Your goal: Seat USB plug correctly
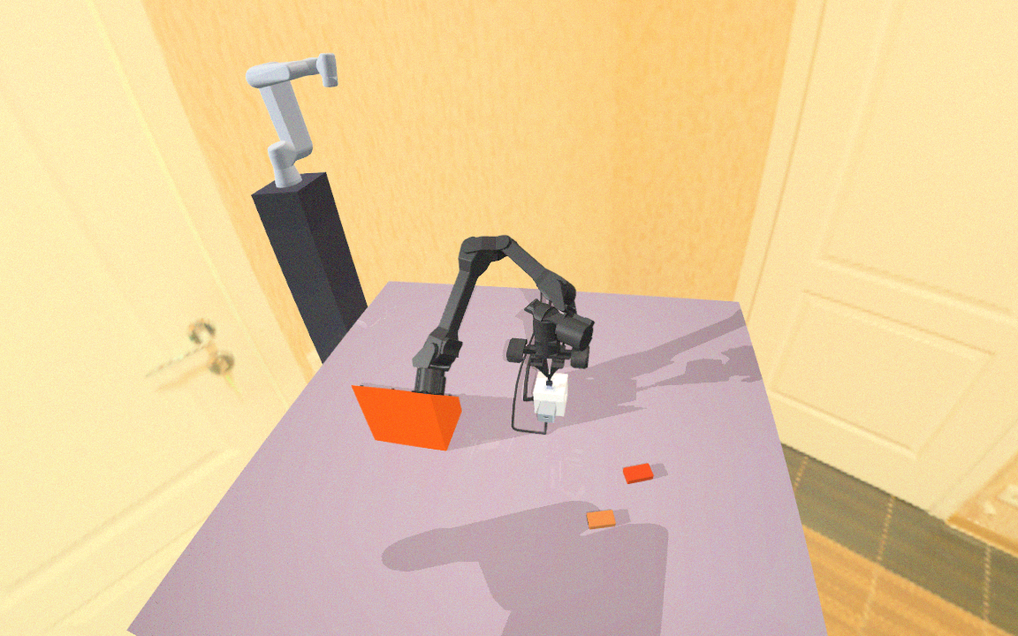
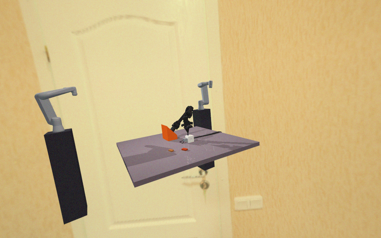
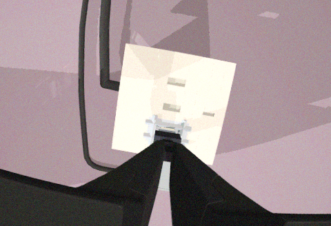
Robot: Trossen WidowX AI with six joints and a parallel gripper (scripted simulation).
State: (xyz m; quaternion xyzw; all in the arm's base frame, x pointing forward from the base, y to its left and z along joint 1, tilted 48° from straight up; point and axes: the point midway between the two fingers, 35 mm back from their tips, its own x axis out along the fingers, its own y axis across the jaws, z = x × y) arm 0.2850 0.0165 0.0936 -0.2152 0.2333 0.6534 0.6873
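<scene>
Now: the black USB plug 2 cm below my gripper tip.
</scene>
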